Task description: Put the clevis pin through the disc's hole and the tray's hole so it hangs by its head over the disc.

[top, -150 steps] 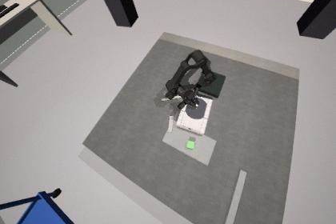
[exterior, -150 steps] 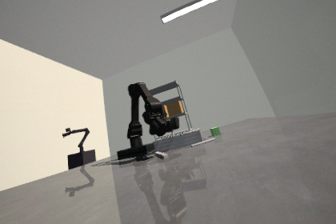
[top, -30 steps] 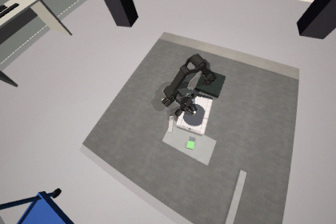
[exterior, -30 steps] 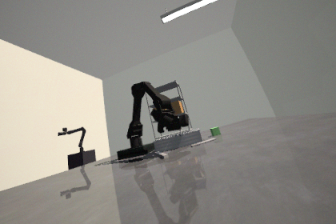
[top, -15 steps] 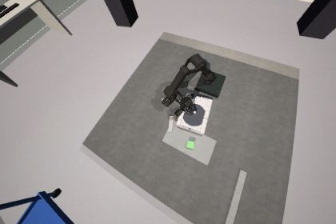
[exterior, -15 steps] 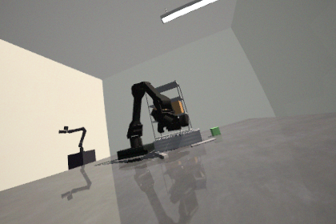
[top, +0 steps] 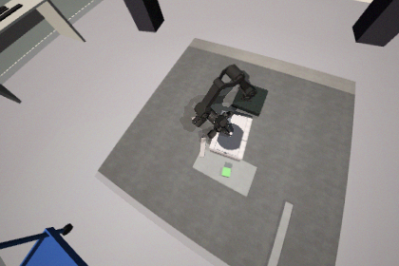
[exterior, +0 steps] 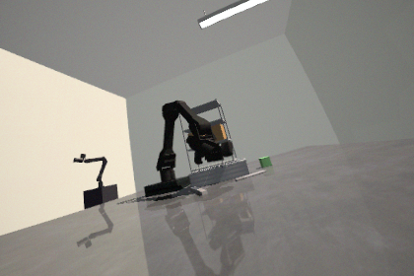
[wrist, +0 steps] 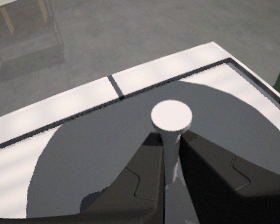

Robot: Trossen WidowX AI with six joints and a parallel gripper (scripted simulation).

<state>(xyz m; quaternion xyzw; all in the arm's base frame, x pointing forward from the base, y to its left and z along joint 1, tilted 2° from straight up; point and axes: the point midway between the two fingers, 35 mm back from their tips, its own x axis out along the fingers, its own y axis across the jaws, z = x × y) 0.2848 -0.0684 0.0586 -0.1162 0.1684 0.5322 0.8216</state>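
Right now my gripper tip is 30 mm above the dark aluminium disc. The rest, counted from my gripper tip: steel tray (40 mm below, 20 mm behind); then green block (190 mm ahead, 70 mm below, 20 mm to the left); then steel clevis pin (10 mm below).
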